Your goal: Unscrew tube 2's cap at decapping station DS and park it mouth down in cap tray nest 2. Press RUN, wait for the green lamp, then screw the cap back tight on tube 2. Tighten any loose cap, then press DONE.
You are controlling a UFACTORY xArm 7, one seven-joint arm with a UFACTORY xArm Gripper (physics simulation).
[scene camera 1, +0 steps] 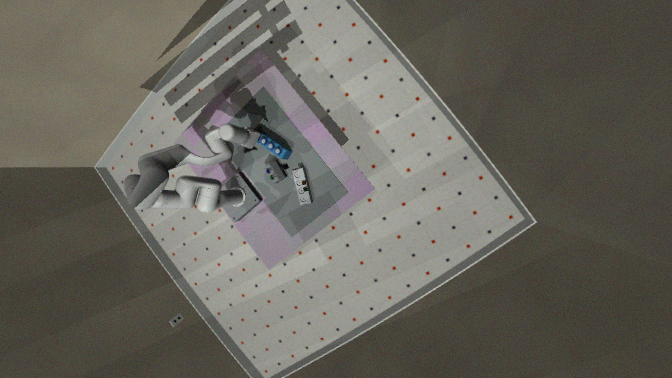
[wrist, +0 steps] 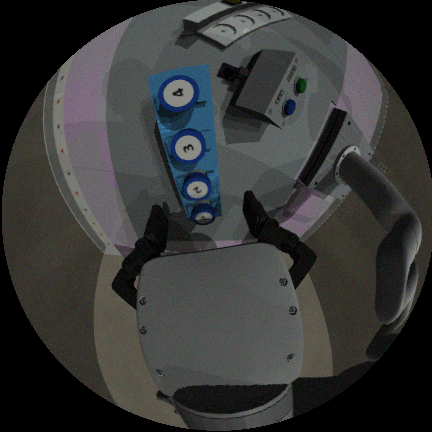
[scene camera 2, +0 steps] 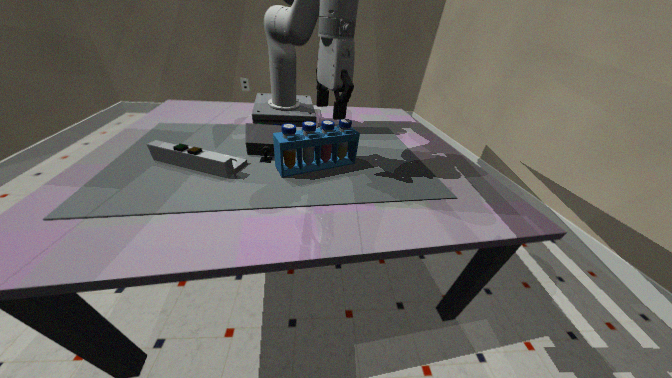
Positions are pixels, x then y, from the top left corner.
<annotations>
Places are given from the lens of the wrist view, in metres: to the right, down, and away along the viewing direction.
cap 3 (wrist: 187, 146): -0.03, -0.06, 0.10
cap 4 (wrist: 179, 92): -0.03, -0.10, 0.07
grey control box (wrist: 268, 80): 0.06, -0.17, 0.09
The marked spots on the grey control box and the cap 4 are 0.12 m apart.
</annotations>
